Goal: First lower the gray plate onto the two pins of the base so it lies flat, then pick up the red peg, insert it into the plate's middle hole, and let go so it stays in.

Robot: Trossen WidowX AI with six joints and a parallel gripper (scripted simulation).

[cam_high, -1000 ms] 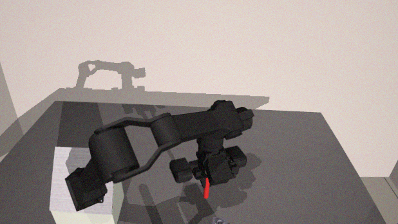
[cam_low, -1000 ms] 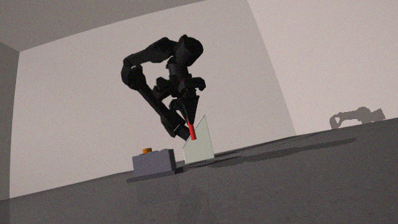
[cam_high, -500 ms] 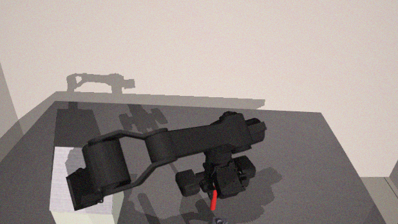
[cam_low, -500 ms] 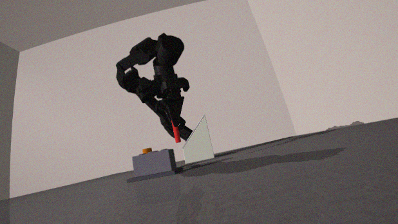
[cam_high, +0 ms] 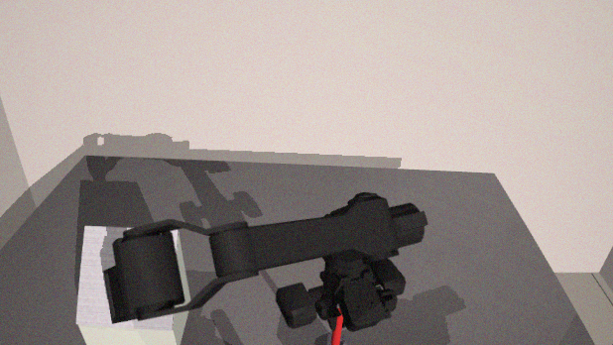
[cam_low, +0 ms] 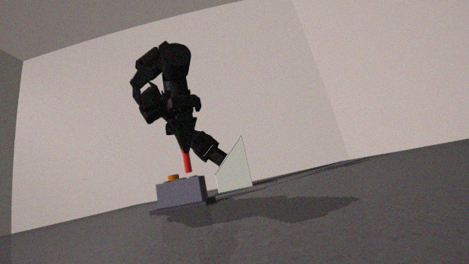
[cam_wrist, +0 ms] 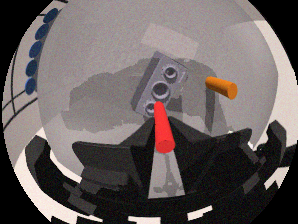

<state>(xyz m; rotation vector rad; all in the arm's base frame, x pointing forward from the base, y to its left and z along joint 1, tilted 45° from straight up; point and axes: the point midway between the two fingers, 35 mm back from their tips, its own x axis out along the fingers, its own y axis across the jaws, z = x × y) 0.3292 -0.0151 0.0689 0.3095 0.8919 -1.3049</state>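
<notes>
Now: the gray plate 70 mm below my gripper tip and 20 mm to the right of it. The rest, counted from my gripper tip: dark base: 100 mm below, 20 mm to the right; then red peg: right at my gripper tip; then small orange block: 110 mm behind, 70 mm to the right, 70 mm below.
</notes>
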